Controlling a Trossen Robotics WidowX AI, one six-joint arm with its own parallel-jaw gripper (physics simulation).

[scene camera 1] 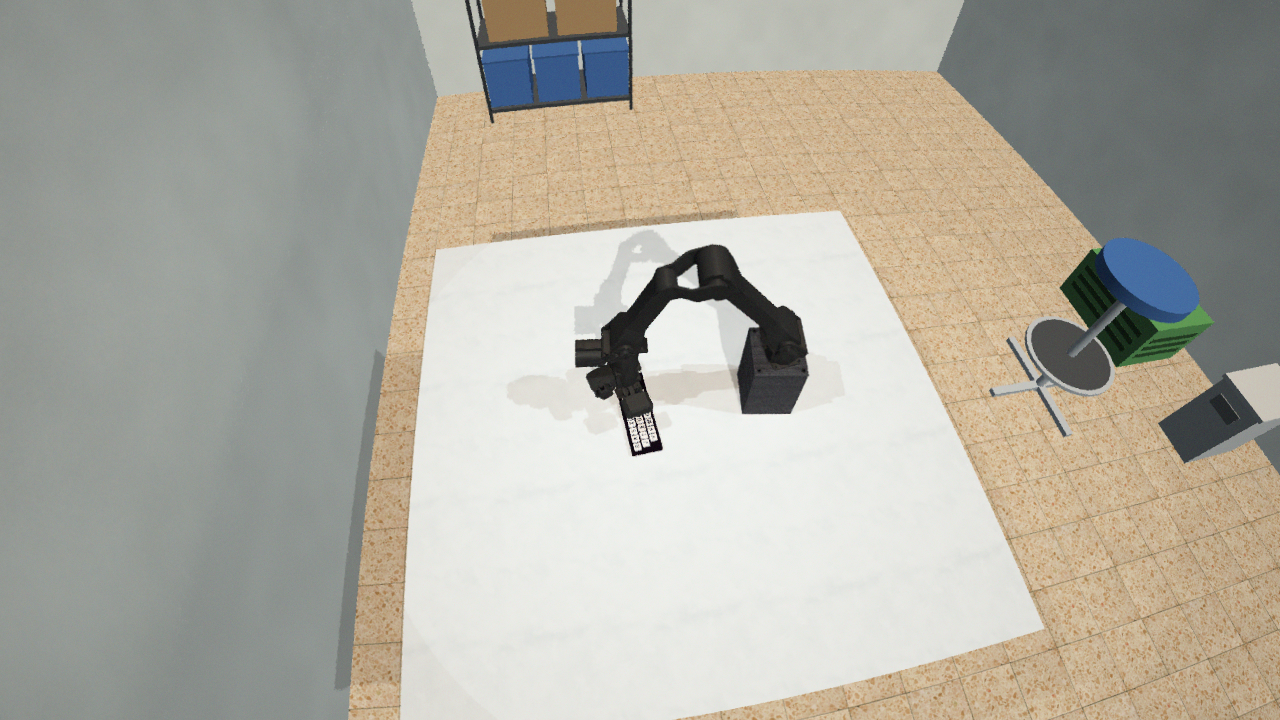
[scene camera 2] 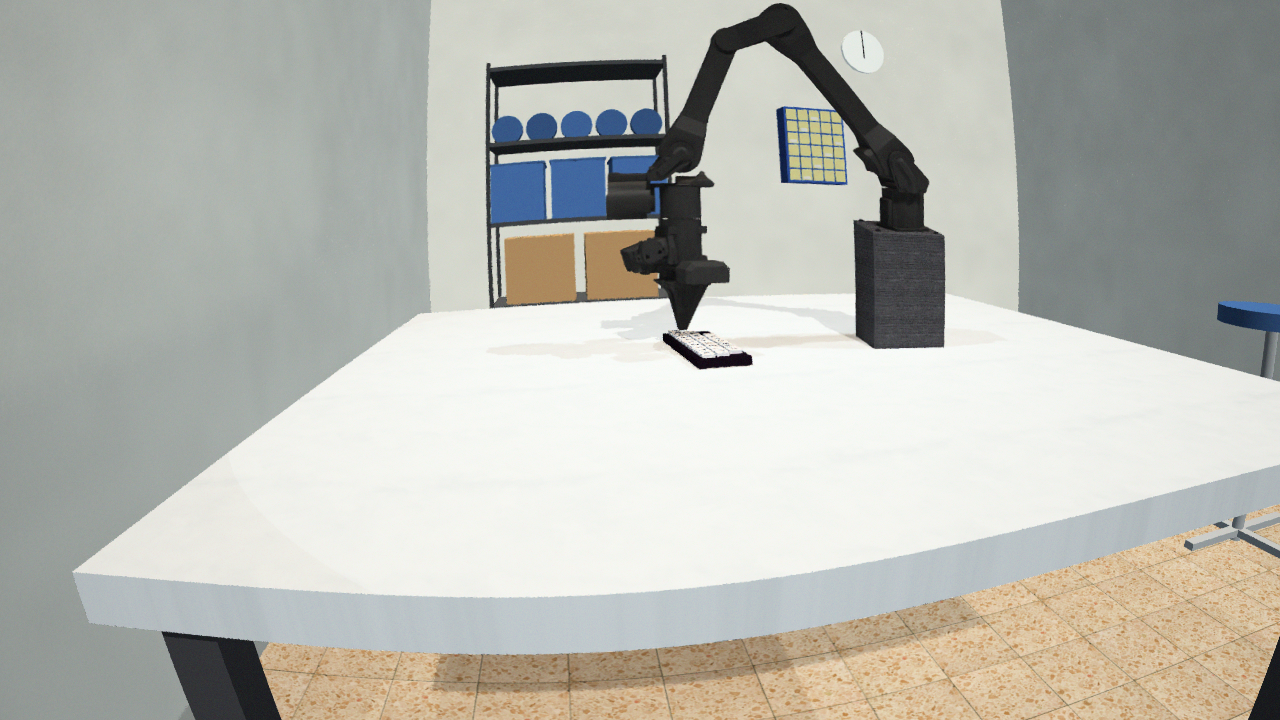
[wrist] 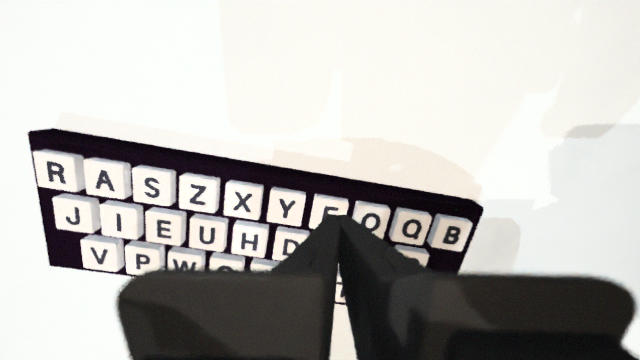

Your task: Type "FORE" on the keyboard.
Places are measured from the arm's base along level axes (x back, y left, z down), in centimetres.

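Where they show: gripper, between the fingertips: (scene camera 1: 625, 398) (scene camera 2: 682, 329) (wrist: 336, 224); arm's base, origin of its link: (scene camera 1: 781, 354) (scene camera 2: 903, 228).
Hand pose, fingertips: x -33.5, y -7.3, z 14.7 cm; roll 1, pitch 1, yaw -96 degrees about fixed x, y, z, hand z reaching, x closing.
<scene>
Each offset is from my fingertips to the centre of the thing. Level surfaces: height alone.
A black keyboard @[dz +1.9, dx +2.0, dy +3.4 cm] (scene camera 1: 646, 450) (scene camera 2: 725, 361) (wrist: 44, 225) with white letter keys lies on the table. In the wrist view, the R key @[dz +1.3, dx -0.5, dy +12.4 cm] (wrist: 57, 171) is at the top row's left end, the E key @[dz +1.3, dx +1.7, dy +7.9 cm] (wrist: 164, 228) is in the middle row, and the O key @[dz +1.3, dx +0.2, dy -1.7 cm] (wrist: 371, 216) is in the top row towards the right. The F key @[dz +1.3, dx +0.1, dy +0.3 cm] (wrist: 329, 207) is partly hidden behind the fingertips. My gripper (scene camera 2: 684, 327) (wrist: 336, 224) is shut and empty, pointing down, with its tips at the F key's lower part, close above it or touching it; I cannot tell which. The M key is hidden behind the fingers.
The white table @[dz +2.8 cm] (scene camera 1: 716, 555) (scene camera 2: 626, 465) carries the keyboard and the arm's dark base block (scene camera 1: 771, 385) (scene camera 2: 899, 286). Beyond the table are a shelf rack (scene camera 2: 489, 188), a blue stool (scene camera 1: 1145, 277) and a green crate (scene camera 1: 1172, 338).
</scene>
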